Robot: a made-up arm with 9 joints. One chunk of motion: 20 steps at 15 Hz.
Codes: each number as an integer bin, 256 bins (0 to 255) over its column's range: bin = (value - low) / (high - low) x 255, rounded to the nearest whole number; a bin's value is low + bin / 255 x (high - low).
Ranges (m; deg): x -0.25..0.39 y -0.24..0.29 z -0.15..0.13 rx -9..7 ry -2..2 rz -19..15
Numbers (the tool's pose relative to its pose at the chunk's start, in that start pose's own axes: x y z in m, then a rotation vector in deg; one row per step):
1: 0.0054 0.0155 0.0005 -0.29 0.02 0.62
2: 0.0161 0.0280 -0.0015 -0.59 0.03 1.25
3: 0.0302 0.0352 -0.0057 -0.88 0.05 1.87
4: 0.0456 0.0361 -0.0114 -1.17 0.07 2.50
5: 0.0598 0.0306 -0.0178 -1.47 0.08 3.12
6: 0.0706 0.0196 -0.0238 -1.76 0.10 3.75
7: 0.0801 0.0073 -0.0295 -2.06 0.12 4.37
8: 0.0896 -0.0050 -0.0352 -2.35 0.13 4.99
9: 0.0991 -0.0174 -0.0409 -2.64 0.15 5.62
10: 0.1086 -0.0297 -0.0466 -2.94 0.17 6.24
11: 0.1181 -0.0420 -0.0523 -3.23 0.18 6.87
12: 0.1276 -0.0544 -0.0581 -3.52 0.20 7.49
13: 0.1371 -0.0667 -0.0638 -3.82 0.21 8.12
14: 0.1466 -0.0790 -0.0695 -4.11 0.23 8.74
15: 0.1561 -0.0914 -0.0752 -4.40 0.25 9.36
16: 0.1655 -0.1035 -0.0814 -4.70 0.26 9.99
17: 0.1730 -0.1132 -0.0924 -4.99 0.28 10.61
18: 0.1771 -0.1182 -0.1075 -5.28 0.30 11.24
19: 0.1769 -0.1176 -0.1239 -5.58 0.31 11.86
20: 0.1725 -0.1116 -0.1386 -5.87 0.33 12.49
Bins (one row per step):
1: 102 123 137 139 129 147
2: 106 129 135 134 129 152
3: 112 132 131 129 131 157
4: 118 133 126 125 132 161
5: 123 130 120 120 133 166
6: 128 125 115 115 134 171
7: 132 119 110 111 135 175
8: 135 113 105 106 136 180
9: 139 107 99 101 137 185
10: 143 101 94 97 138 189
11: 147 95 89 92 139 194
12: 150 89 84 87 140 199
13: 154 83 79 83 141 203
14: 158 77 73 78 142 208
15: 162 71 68 73 143 213
16: 166 66 62 69 144 217
17: 169 61 52 64 145 222
18: 170 59 39 59 147 227
19: 170 59 24 55 147 231
20: 168 62 10 50 149 236

